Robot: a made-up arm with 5 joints.
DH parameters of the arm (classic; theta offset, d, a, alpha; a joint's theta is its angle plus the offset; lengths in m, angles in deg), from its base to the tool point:
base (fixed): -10.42 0 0.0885 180
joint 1: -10.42 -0.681 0.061 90
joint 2: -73.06 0 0.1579 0
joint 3: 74.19 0 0.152 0
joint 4: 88.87 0.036 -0.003 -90
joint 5: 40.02 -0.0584 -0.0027 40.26
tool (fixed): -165.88 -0.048 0 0
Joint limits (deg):
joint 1: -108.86..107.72
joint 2: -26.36..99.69
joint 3: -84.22..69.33
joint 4: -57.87..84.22
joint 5: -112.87..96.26
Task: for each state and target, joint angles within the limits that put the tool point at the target. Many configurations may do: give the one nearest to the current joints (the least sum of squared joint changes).
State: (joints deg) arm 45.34 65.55 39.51 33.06 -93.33
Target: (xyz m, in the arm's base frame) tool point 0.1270 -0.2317 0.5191
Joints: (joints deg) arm 83.01 45.72 23.74 29.37 -88.54
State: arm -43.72 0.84 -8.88 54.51 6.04
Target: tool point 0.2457 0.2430 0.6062
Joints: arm -55.39 25.59 11.26 60.02 6.31
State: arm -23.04 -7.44 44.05 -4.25 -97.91
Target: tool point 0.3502 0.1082 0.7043
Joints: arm -21.91 -10.01 39.11 -6.22 -97.49
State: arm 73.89 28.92 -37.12 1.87 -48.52
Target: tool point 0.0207 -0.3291 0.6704
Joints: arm 102.97 11.87 12.57 34.41 -57.86
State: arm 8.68 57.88 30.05 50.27 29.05
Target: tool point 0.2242 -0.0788 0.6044
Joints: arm 32.52 13.03 48.15 84.22 15.76
